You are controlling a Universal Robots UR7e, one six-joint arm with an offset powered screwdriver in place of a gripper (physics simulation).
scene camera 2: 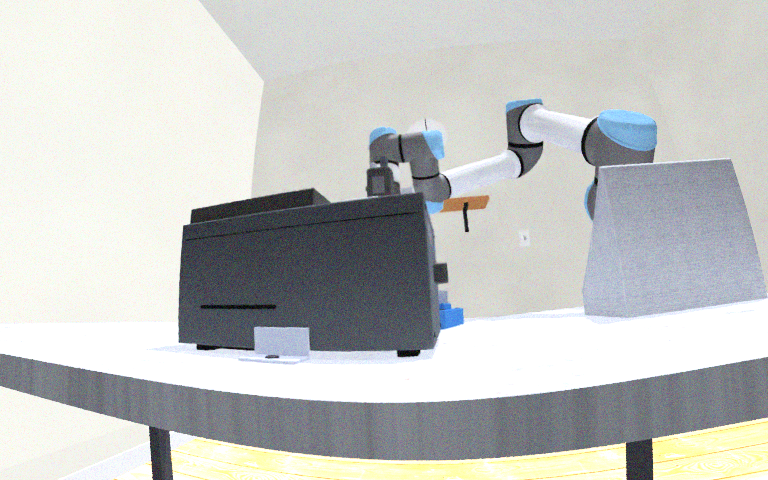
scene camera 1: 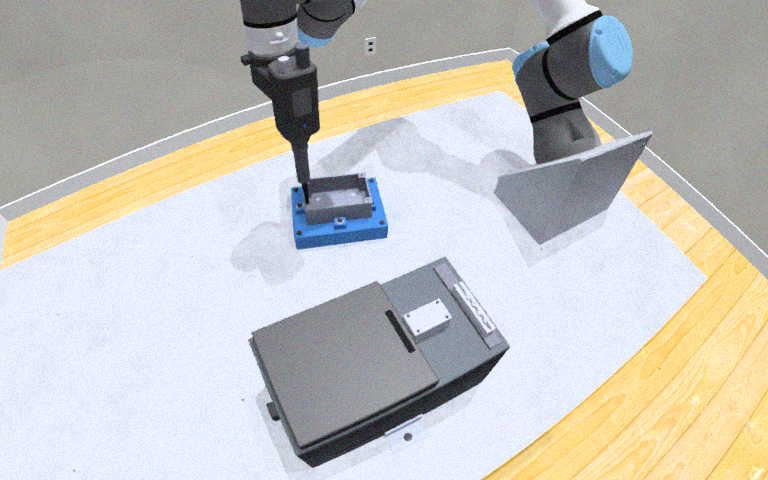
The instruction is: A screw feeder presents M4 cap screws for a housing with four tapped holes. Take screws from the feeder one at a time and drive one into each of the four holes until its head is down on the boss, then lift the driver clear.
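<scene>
The grey open-topped housing point(scene camera 1: 338, 212) sits in the blue fixture point(scene camera 1: 340, 236) point(scene camera 2: 451, 318). My gripper, a black powered screwdriver point(scene camera 1: 307, 201), stands upright, with its thin bit down at the housing's near left corner in scene camera 1. Whether a screw is on the bit, and whether its head touches the boss, is too small to tell. The driver's body point(scene camera 2: 379, 181) shows above the feeder in scene camera 2, its tip hidden. The dark screw feeder point(scene camera 1: 339, 362) point(scene camera 2: 305, 277) stands in front, with a white block point(scene camera 1: 427, 318) on its lower deck. Screws in the other corners cannot be made out.
A tilted grey panel point(scene camera 1: 572, 189) point(scene camera 2: 679, 237) stands at the right, in front of the arm's base. A small bracket point(scene camera 1: 405, 435) point(scene camera 2: 281, 340) lies against the feeder's front side. The feeder stands between scene camera 2 and the fixture.
</scene>
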